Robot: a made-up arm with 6 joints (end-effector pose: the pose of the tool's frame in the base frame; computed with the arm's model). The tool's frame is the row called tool. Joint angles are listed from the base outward.
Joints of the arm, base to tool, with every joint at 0 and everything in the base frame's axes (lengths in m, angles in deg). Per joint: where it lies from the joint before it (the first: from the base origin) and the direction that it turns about. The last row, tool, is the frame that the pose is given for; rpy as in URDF.
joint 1: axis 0 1 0 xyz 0.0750 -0.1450 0.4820
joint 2: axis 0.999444 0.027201 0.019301 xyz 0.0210 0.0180 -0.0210
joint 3: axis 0 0 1 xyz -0.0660 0.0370 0.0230
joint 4: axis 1 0 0 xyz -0.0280 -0.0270 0.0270
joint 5: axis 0 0 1 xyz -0.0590 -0.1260 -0.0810
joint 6: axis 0 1 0 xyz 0.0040 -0.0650 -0.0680
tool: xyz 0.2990 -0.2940 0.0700 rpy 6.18 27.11 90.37
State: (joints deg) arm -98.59 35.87 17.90 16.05 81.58 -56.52
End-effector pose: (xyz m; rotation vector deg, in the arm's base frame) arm -0.0726 -0.2202 0.7320 72.31 81.83 -47.90
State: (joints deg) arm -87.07 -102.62 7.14 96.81 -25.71 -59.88
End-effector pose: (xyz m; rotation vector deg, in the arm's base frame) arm -0.0941 -0.5522 0.2989 -84.23 -74.35 -10.61
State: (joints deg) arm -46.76 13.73 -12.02 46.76 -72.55 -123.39
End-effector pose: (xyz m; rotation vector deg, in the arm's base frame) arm -0.3491 -0.0964 0.1292 -40.63 -28.76 -43.98
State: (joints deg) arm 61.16 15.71 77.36 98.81 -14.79 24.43
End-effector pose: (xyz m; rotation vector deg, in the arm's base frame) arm -0.4181 0.1969 0.5319 -147.38 3.05 -60.80
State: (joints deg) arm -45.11 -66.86 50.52 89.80 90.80 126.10
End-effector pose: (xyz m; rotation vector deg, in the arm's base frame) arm 0.3613 -0.1010 -0.0332 41.43 -122.58 -72.95
